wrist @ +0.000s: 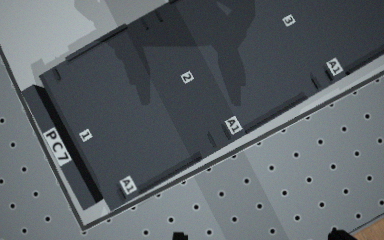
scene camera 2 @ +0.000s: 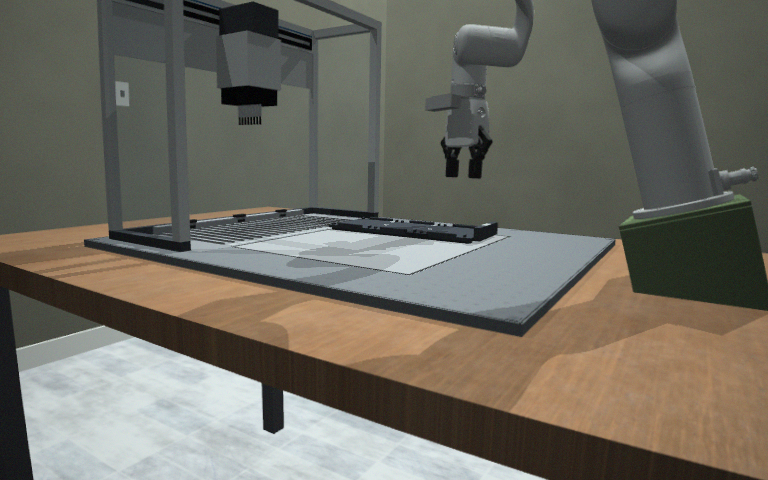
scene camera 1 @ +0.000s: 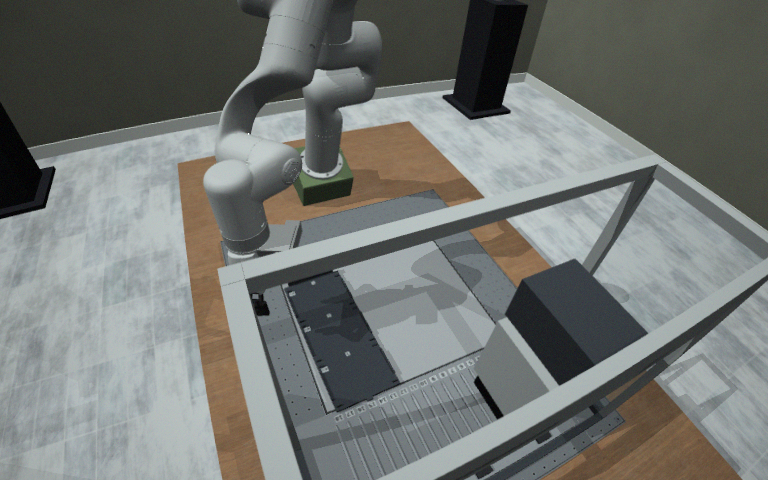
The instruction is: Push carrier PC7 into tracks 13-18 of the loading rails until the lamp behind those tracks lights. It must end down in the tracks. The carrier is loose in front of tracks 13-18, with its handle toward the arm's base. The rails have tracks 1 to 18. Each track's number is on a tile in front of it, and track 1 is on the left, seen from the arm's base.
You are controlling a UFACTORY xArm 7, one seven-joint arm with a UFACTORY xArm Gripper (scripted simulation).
Labels:
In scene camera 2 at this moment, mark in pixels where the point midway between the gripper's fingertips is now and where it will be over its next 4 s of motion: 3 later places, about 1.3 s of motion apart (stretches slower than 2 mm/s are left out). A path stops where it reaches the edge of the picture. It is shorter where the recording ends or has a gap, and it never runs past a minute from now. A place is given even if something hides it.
My gripper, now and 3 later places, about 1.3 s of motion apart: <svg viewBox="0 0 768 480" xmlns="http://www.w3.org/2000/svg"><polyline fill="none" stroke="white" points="462,177 506,182 510,195 508,225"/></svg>

